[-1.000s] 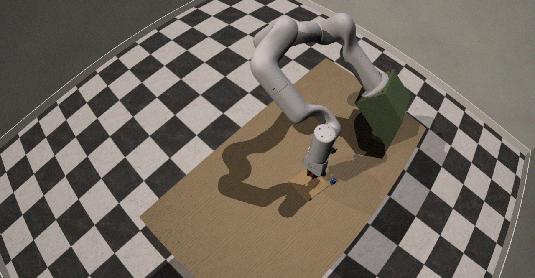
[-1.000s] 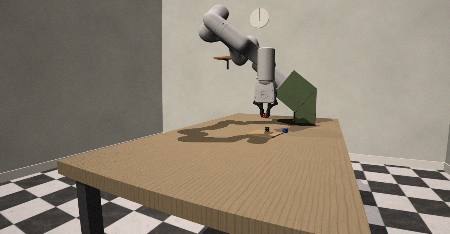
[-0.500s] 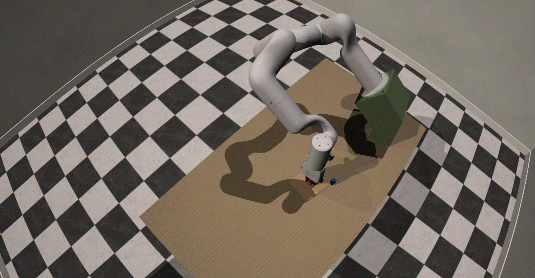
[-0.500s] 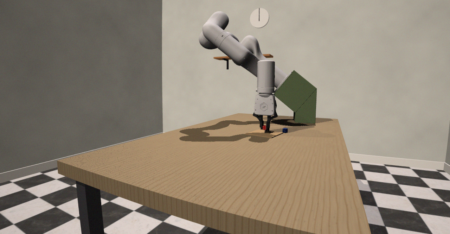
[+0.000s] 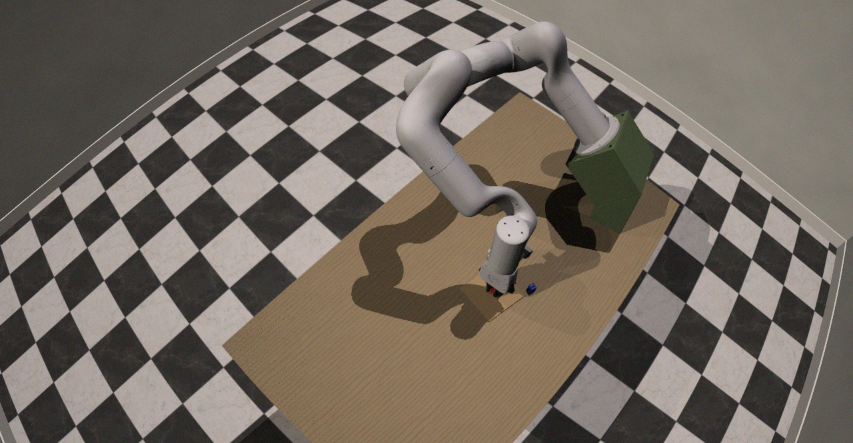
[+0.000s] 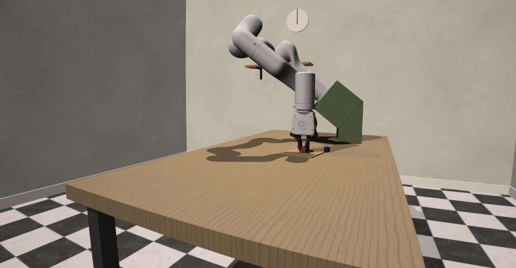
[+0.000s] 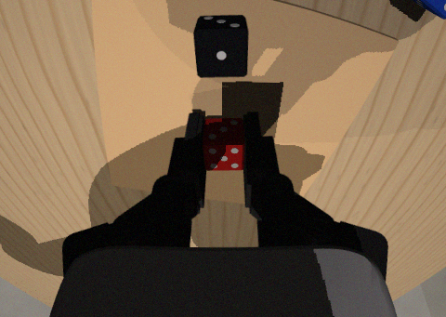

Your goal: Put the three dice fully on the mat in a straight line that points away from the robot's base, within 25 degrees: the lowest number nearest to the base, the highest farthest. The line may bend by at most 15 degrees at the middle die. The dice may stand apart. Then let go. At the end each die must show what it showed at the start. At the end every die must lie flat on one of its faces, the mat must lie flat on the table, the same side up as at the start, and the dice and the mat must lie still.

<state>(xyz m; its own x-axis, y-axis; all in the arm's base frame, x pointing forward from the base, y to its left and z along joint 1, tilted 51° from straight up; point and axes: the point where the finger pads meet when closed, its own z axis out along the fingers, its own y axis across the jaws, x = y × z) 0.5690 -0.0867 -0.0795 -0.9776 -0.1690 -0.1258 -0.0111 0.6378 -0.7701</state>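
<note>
Now: the red die 1 cm below my hand. From my hand the other things lie so: tan mat 3 cm below; then black die 5 cm behind, 2 cm below; then blue die 9 cm to the left, 8 cm behind, 2 cm below.
</note>
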